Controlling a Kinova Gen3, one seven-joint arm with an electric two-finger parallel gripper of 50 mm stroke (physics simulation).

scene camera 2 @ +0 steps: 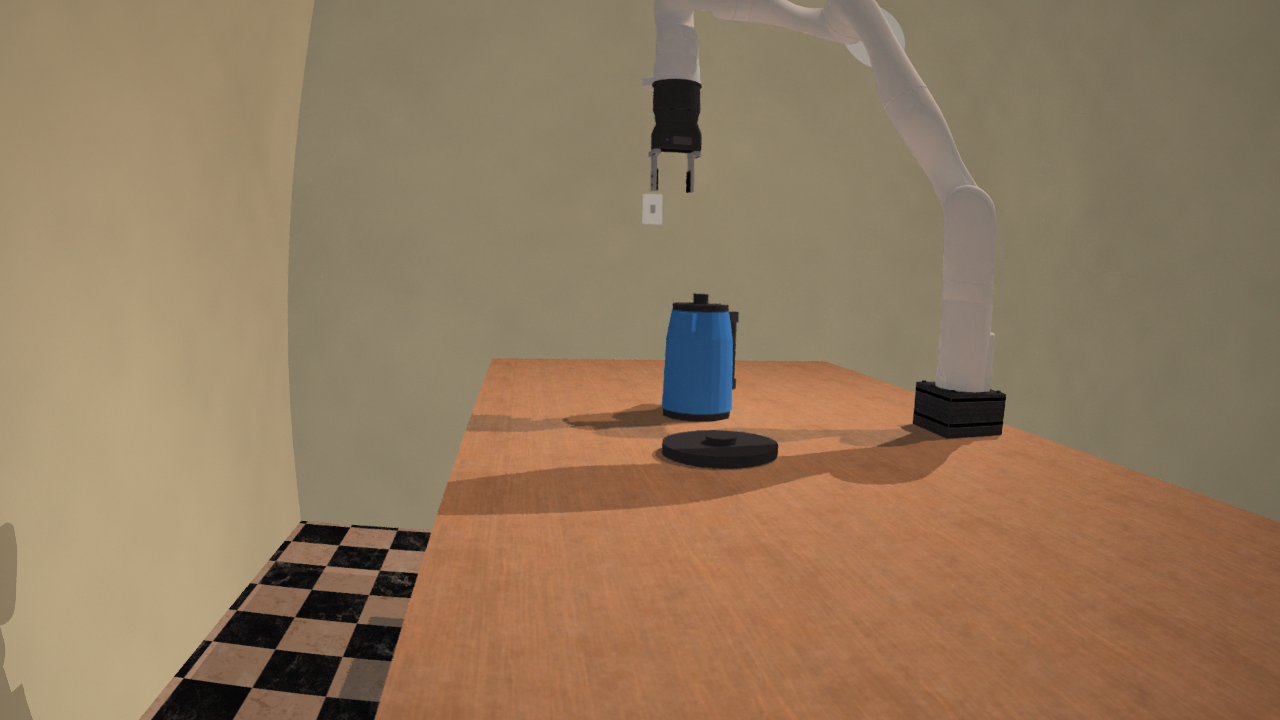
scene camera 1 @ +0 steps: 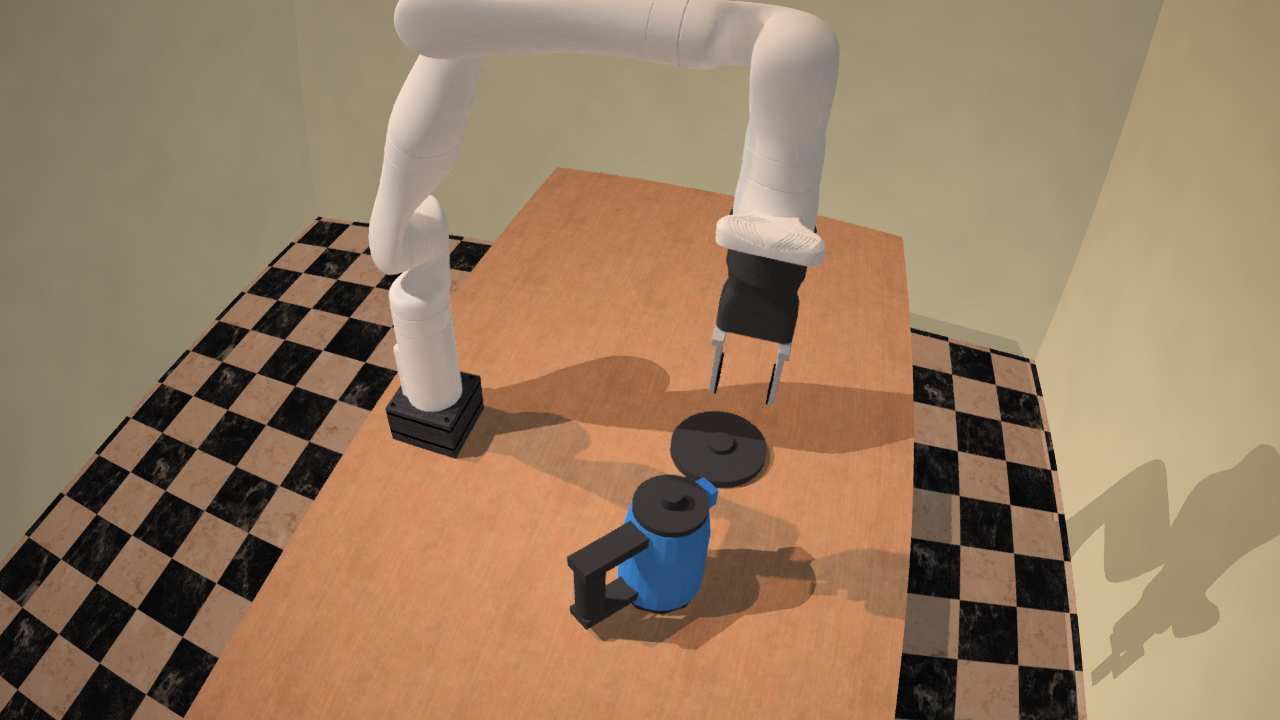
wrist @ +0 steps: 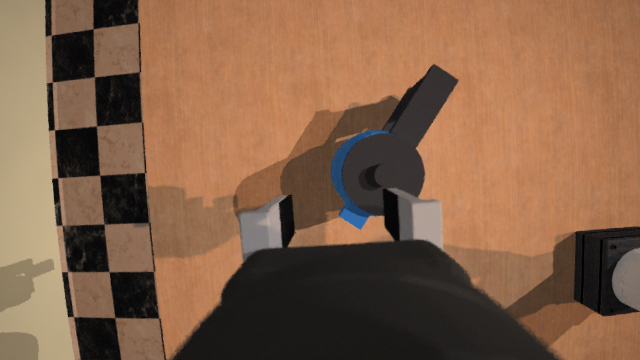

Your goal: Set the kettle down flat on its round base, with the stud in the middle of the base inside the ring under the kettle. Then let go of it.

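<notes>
A blue kettle [scene camera 1: 666,568] [scene camera 2: 698,365] [wrist: 338,165] with a black lid and black handle [scene camera 1: 608,550] [wrist: 425,105] stands upright on the table. Its spout [scene camera 1: 707,491] [wrist: 354,217] points toward the round base. The round black base [scene camera 1: 693,452] [scene camera 2: 689,450] lies flat beside the kettle, with its stud [scene camera 1: 722,443] [scene camera 2: 719,439] in the middle. The base does not show in the wrist view. The kettle's underside and its ring are hidden. My gripper [scene camera 1: 742,397] [scene camera 2: 673,189] [wrist: 338,211] is open and empty, high above the table near the base and kettle.
The arm's black mount [scene camera 1: 434,429] [scene camera 2: 957,416] [wrist: 590,270] stands on the wooden table [scene camera 1: 358,626] [scene camera 2: 805,582] [wrist: 250,50] beyond the kettle's handle side. The table's edge, with checkered floor [scene camera 1: 980,501] [scene camera 2: 313,608] [wrist: 100,150] below it, lies on the side away from the mount.
</notes>
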